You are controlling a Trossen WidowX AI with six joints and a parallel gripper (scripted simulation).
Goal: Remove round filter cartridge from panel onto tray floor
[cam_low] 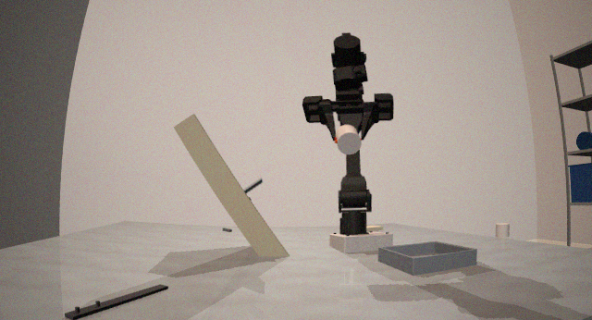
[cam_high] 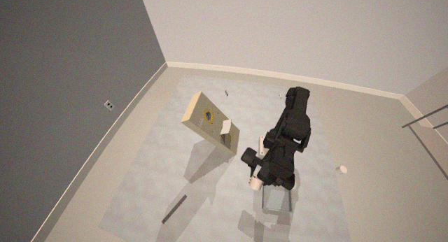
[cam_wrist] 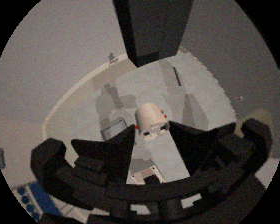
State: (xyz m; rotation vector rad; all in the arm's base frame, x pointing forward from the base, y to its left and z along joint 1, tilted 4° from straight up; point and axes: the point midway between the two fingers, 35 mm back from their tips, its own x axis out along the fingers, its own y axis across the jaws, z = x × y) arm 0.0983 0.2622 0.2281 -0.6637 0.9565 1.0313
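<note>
My gripper tip is now 170 mm past the grey tray, 20 mm to the right of it and 240 mm above it. The rest, counted from my gripper tip: white round filter cartridge right at my gripper tip; tan service panel 230 mm ahead, 260 mm to the right, 90 mm below; small white cup 580 mm behind, 170 mm to the right, 230 mm below.
</note>
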